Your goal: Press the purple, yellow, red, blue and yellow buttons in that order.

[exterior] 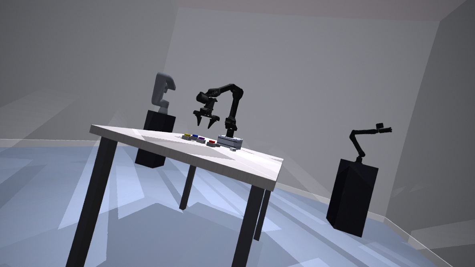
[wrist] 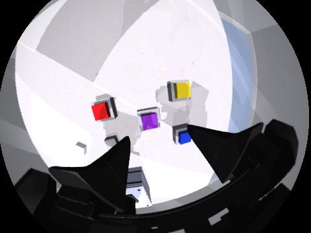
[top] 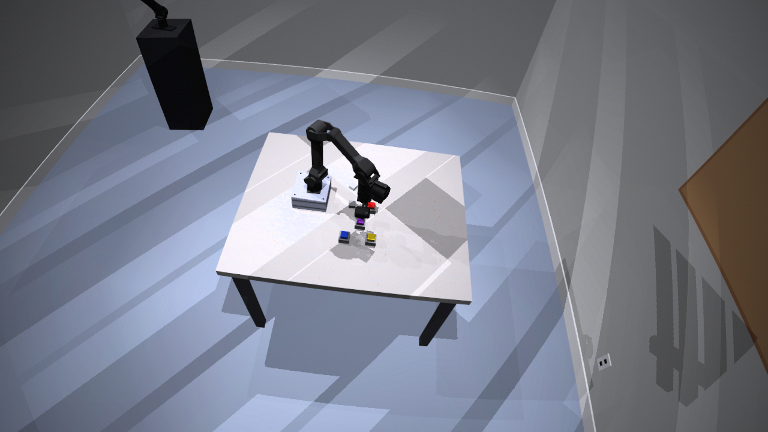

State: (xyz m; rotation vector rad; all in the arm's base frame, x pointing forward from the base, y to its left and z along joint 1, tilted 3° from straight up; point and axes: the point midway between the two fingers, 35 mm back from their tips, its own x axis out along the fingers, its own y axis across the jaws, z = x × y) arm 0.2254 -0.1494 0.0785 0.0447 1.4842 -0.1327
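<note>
Now: gripper tip 1 cm past the purple button, 1 cm to the right of it and 8 cm above it. Round my gripper tip: yellow button 4 cm ahead, 8 cm to the right, 8 cm below; blue button 8 cm behind, 7 cm to the right, 8 cm below; red button 4 cm ahead, 10 cm to the left, 8 cm below.
</note>
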